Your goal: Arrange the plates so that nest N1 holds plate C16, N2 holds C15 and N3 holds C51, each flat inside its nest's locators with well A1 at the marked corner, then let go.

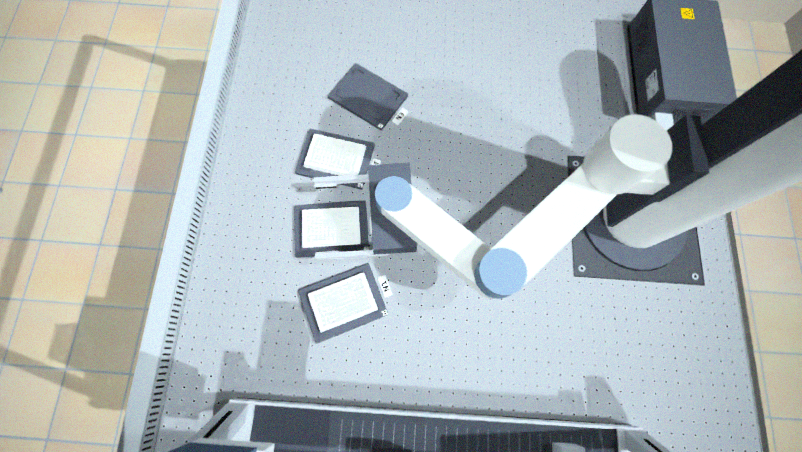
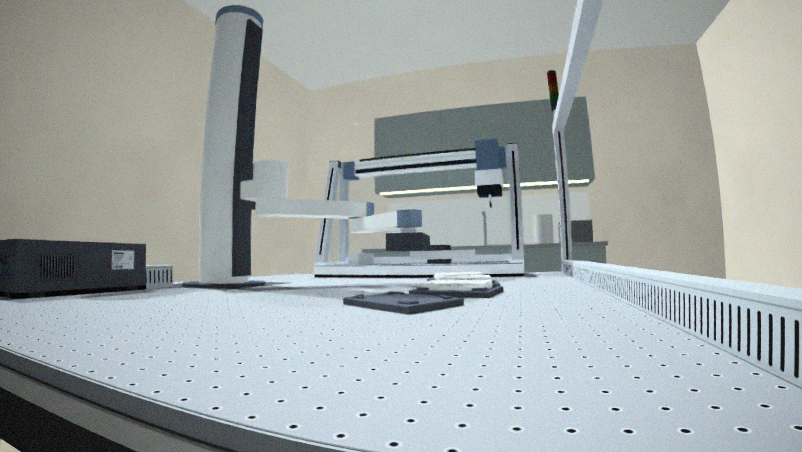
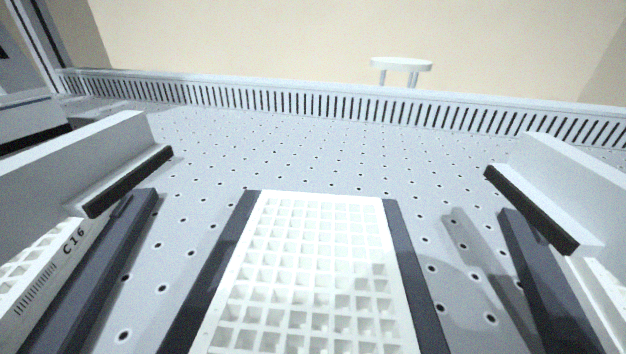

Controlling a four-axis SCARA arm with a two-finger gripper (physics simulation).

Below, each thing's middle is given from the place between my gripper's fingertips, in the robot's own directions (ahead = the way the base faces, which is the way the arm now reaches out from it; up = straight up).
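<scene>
My gripper is 8 cm above the out nest [image 1: 367,156], 18 cm to the left of it and 1 cm past it. Nest N2 [image 1: 363,216] is 8 cm below my hand and 2 cm behind it; going by their middles, it is the nearest to my gripper of the things named here. As for nest N1 [image 1: 364,319], it sits 8 cm below my hand, 16 cm to the left of it and 7 cm behind it. Then there is nest N3 [image 1: 365,95], 8 cm below my hand, 35 cm to the right of it and 8 cm behind it. Going by their middles, nest N3 is the farthest from my gripper of the things named here.
</scene>
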